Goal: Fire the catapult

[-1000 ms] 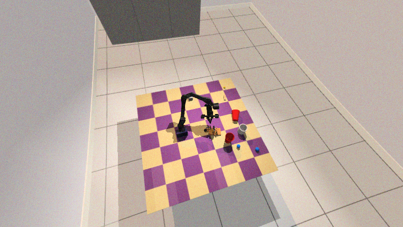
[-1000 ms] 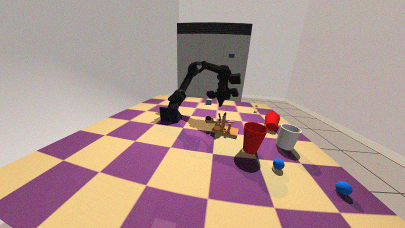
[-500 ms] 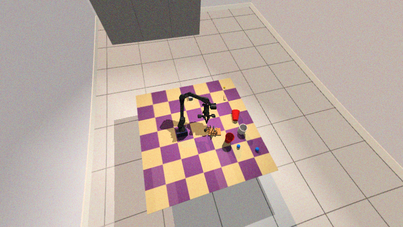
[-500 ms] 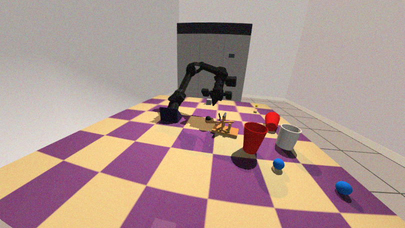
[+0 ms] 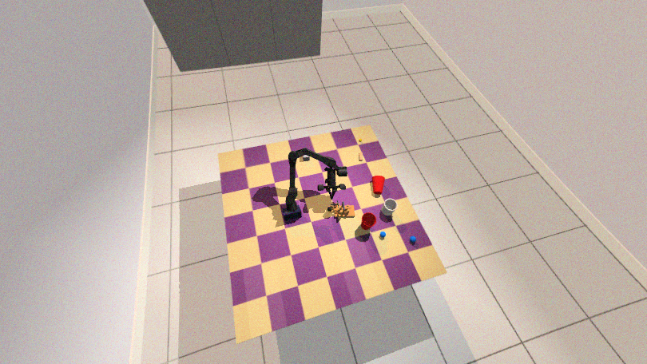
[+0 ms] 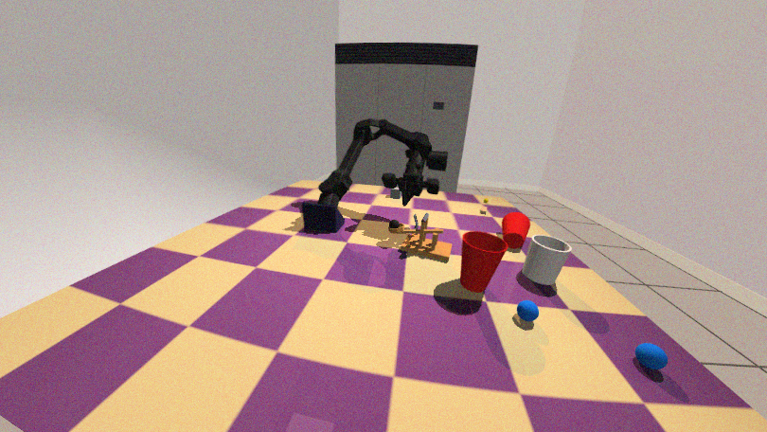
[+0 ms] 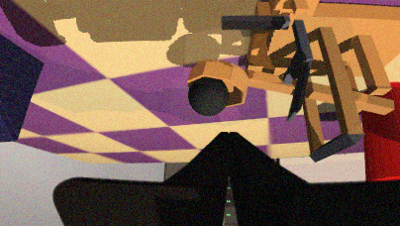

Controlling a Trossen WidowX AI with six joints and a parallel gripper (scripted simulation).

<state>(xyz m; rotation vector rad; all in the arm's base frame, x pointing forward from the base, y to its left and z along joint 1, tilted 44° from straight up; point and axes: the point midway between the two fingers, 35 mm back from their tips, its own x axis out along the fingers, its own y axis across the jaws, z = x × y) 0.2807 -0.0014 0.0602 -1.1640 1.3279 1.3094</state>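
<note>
Now: gripper tip 50 mm to the left of the black ball, 50 mm above it and 20 mm past it. From my gripper tip the other things lie so: wooden catapult: 60 mm below, 50 mm ahead, 30 mm to the right; then white mug: 400 mm ahead, 90 mm to the right, 80 mm below; then grey cube: 440 mm to the left, 120 mm behind, 90 mm below.
</note>
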